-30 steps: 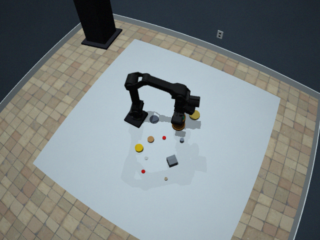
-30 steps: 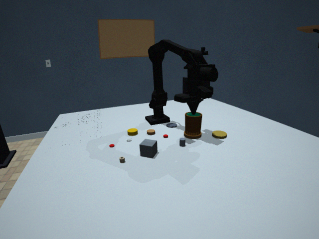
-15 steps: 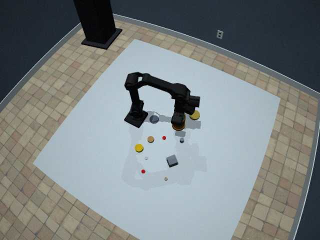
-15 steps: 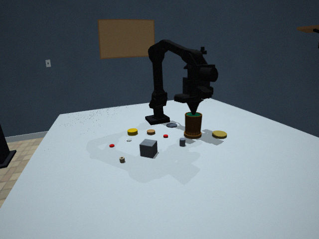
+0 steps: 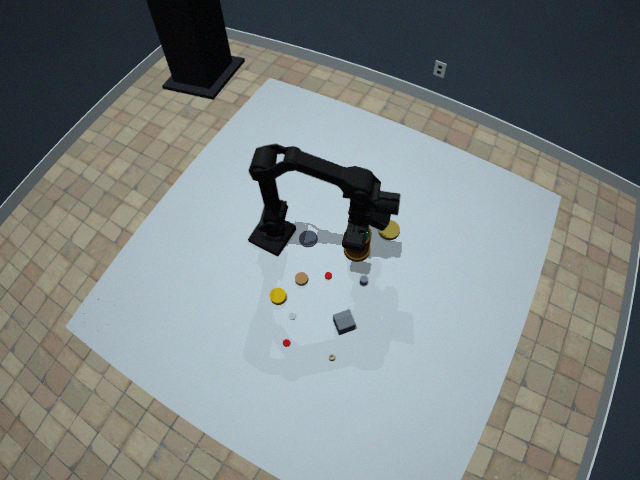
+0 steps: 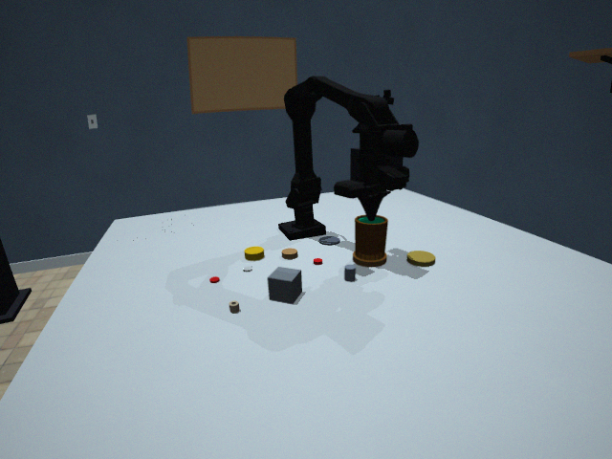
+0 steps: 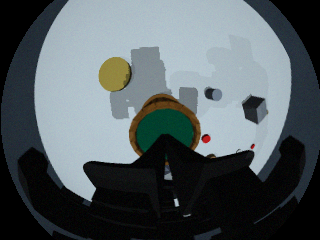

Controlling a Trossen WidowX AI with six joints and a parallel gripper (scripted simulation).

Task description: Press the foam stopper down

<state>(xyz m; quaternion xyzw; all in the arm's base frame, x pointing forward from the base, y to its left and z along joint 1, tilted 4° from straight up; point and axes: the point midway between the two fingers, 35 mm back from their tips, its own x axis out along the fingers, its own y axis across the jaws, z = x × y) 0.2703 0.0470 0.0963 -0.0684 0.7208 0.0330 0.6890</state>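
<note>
The green foam stopper lies 50 mm below my hand. Round my hand: small grey cylinder (60 mm ahead, 100 mm to the right, 120 mm below); red button (50 mm behind, 120 mm to the right, 130 mm below); olive disc (70 mm ahead, 100 mm to the left, 130 mm below).
</note>
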